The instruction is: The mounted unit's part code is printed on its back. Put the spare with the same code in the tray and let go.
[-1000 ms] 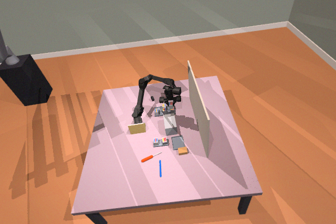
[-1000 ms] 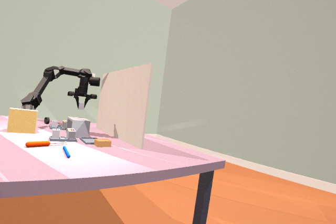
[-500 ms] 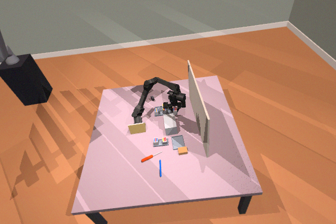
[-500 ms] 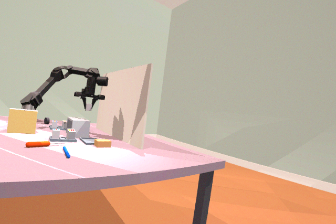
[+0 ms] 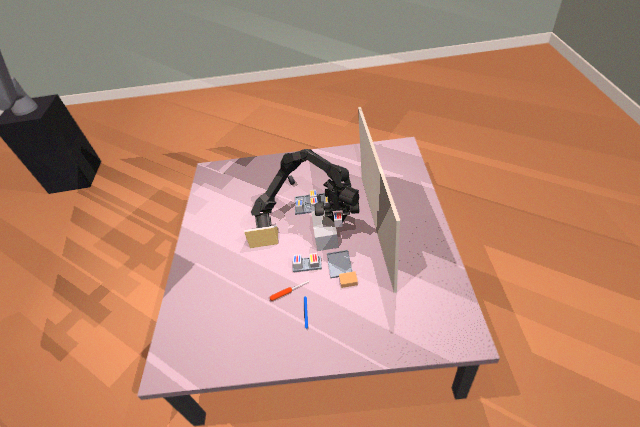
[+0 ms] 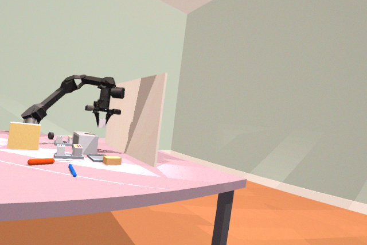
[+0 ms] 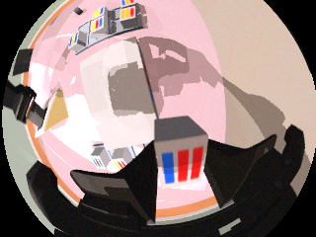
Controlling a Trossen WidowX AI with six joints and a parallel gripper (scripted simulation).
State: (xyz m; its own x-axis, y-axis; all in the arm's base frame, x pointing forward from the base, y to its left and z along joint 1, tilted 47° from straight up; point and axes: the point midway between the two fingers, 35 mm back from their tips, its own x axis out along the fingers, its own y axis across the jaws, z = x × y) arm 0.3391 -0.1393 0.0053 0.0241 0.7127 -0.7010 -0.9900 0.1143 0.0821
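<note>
The grey tray lies 150 mm below my gripper tip, 120 mm to the right of it and 30 mm behind it. Round my gripper tip: beige board (180 mm ahead, 70 mm above, 50 mm to the left); then grey mounted unit (100 mm below, 60 mm to the left, 60 mm behind); then grey spare (20 mm above).
</note>
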